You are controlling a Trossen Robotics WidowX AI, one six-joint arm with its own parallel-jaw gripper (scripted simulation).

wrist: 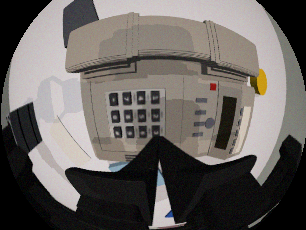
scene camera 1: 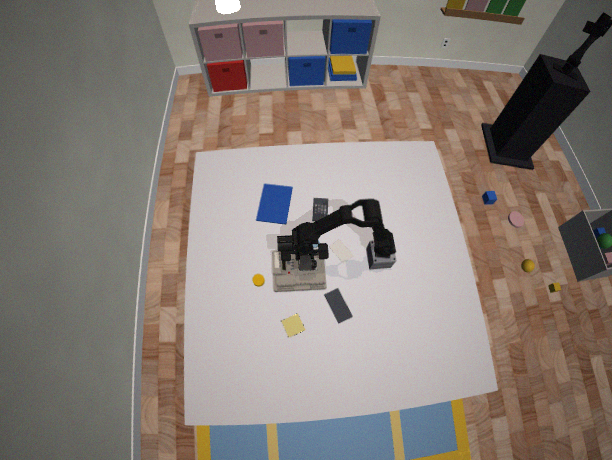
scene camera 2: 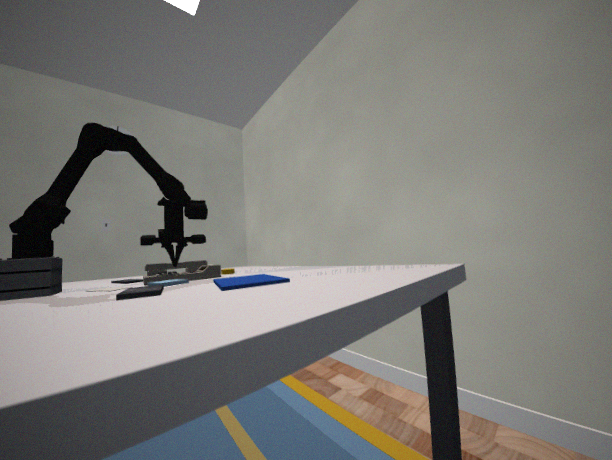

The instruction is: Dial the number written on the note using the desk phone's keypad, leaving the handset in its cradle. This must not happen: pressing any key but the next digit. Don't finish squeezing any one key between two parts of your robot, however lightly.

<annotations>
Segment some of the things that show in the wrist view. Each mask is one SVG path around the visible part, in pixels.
My gripper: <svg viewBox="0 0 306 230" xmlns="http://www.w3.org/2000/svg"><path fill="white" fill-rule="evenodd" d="M302 144L290 134L287 136L279 149L280 158L261 186L250 173L256 163L256 155L247 155L233 161L208 165L188 155L165 137L153 136L140 153L117 172L93 171L77 167L66 169L65 175L81 195L76 205L76 212L59 203L46 191L32 172L33 163L29 155L19 145L8 154L7 158L13 175L26 199L40 217L54 230L255 230L272 213L288 190L301 160ZM159 161L175 224L185 223L184 226L149 229L149 226L153 226Z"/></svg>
A handset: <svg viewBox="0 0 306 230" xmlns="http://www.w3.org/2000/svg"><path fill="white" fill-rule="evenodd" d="M65 60L65 69L68 73L84 71L94 73L110 69L130 68L131 63L140 60L182 60L199 62L207 67L211 67L212 71L241 77L258 77L260 75L256 45L240 34L210 20L199 22L172 16L139 16L139 13L134 12L104 18L71 31Z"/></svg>
</annotations>
